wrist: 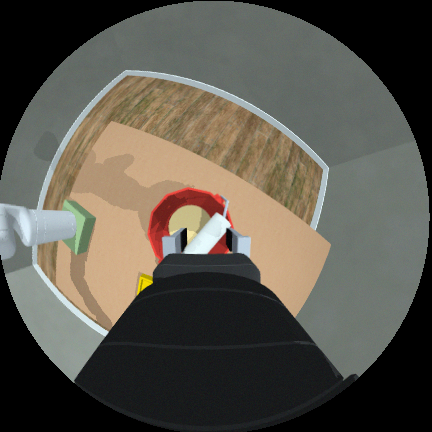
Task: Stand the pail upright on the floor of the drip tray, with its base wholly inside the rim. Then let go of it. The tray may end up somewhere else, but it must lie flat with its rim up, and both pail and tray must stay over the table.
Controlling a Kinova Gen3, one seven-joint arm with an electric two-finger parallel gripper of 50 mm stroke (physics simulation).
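Places are measured from the arm's base along level axes (x back, y right, z up), in centimetres.
Pixels of known places: gripper, between the fingertips: (206, 235); arm's base, origin of its link: (68, 224).
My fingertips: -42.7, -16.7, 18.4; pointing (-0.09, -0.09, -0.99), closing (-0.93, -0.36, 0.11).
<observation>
Ahead of a thing's pixels: the offset from my fingertips to its top centre, as dx, dy, dz. "spot": to the spot under its first point. Level surfaces: height alone.
The red pail @(+1.8, +1.1, -1.5) (161, 215) stands with its open mouth up, and its pale yellow inside bottom shows. Its wire handle with a thick white grip @(spot: -1.2, -1.2, -1.5) (215, 229) slants across the right part of the mouth. My gripper (206, 235) is open, with one finger on each side of the white grip in this view; it is not closed on it, and how far the grip lies below the fingertips is hard to tell. A yellow piece @(-0.9, +32.9, -21.9) (145, 284), which looks like a corner of the drip tray, shows at the lower left of the pail. The rest of it is hidden behind my gripper body.
A light tan board or mat @(dz -24.7) (280, 230) lies under the pail on the wood-grain table (235, 125), which has a pale edge. At the left, a light grey arm part (52, 226) stands at a green block (85, 231). Shadows fall on the mat.
</observation>
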